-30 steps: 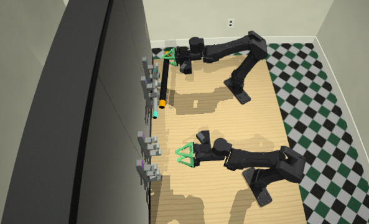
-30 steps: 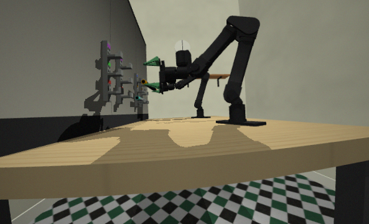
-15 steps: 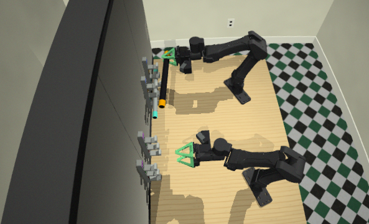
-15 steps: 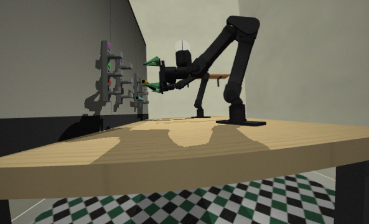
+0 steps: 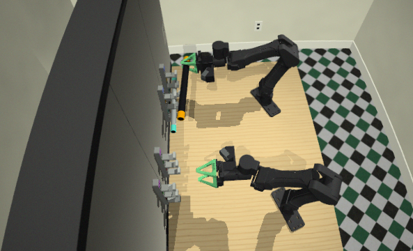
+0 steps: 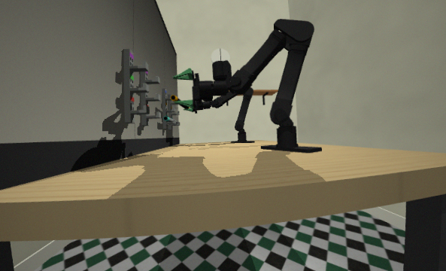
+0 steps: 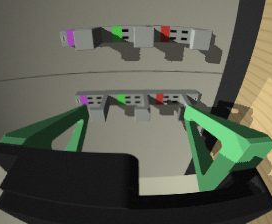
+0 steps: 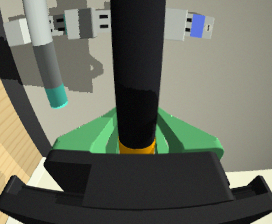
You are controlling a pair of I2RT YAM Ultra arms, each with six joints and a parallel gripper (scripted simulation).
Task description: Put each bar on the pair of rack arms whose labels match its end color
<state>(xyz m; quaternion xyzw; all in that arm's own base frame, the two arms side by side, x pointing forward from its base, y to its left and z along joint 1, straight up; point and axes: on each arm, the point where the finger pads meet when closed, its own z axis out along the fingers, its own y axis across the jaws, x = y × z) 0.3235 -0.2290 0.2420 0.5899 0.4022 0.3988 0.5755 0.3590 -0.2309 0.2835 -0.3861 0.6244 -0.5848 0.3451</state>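
My right hand is 13 cm to the right of the black bar. Also, from my right hand: pale bar (13 cm to the left, 12 cm below, 6 cm ahead).
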